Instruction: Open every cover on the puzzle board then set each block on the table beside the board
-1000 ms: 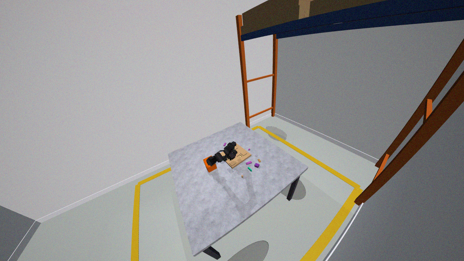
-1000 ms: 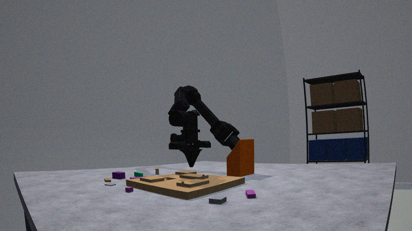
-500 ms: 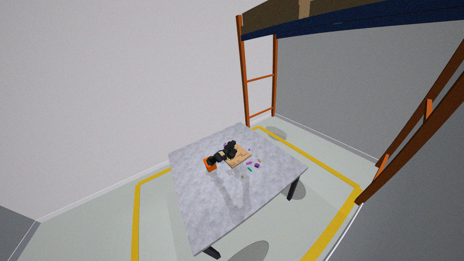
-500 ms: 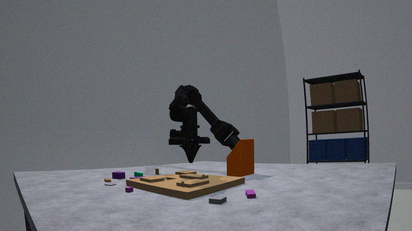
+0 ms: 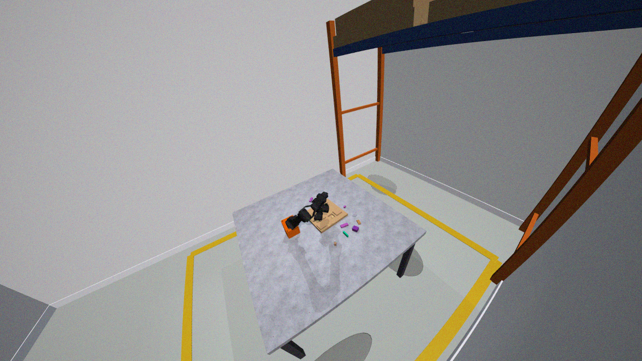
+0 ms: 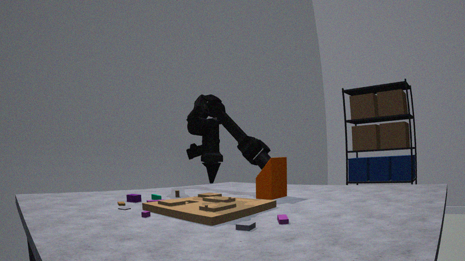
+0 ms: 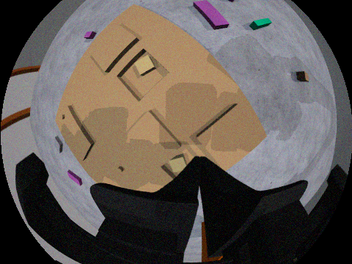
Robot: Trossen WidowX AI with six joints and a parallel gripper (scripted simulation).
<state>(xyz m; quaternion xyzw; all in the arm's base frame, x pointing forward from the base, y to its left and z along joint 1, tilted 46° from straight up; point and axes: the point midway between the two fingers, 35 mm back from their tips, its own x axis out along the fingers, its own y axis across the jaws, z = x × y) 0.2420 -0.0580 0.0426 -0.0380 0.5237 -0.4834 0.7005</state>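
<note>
My gripper tip is 8 cm short of the tan puzzle board, 6 cm to the right of it and 5 cm above it.
</note>
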